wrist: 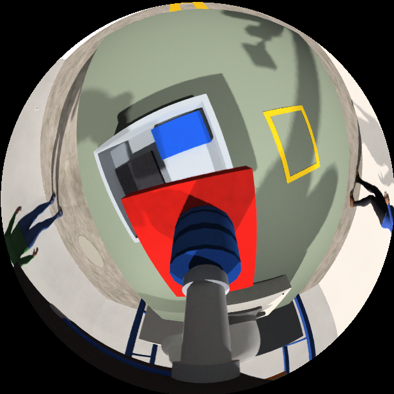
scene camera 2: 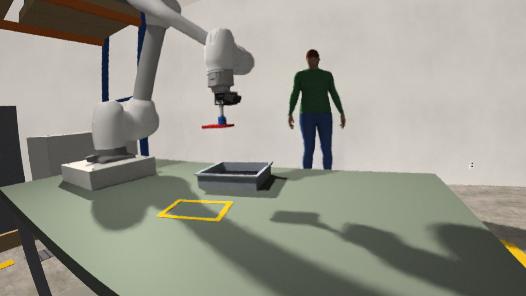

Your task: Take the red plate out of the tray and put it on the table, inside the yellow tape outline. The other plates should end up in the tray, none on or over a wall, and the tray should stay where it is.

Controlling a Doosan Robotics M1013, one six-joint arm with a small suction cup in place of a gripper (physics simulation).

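Places are measured from the arm's base along level axes (x ahead, y left, z up), in millimetres.
Where they show: hand, its tool point: (scene camera 2: 222,127); arm's base, origin of its link: (scene camera 2: 111,159).
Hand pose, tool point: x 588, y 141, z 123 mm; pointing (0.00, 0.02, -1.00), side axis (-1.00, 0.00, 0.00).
Note:
Each offset is from my tool point to the top centre of the thing. "spot": to the spot under its first point. Level surfaces: height alone.
My suction cup (scene camera 2: 222,121) (wrist: 204,240) is shut on the red plate @(spot: 25 mm back, 33 mm right, 6 mm up) (scene camera 2: 210,126) (wrist: 150,210), which hangs roughly level, high above the table and the tray. The grey tray @(5 mm back, 76 mm left, 152 mm down) (scene camera 2: 227,183) (wrist: 215,117) stands on the table below it. In the wrist view a blue plate (wrist: 182,134) lies in the tray near one corner, and a black plate (wrist: 142,172) lies near the opposite wall, partly hidden by the red plate. The yellow tape outline @(spot: 123 mm ahead, 277 mm right, 202 mm down) (scene camera 2: 195,219) (wrist: 278,147) is on the table, in front of the tray in the scene view, apart from it.
The robot's base block (scene camera 2: 125,172) stands on the table @(202 mm down) (scene camera 2: 350,200) at the left. A person (scene camera 2: 313,95) stands behind the table. A shelf rack (scene camera 2: 105,75) is at the back left. Arm shadows fall across the table and the outline.

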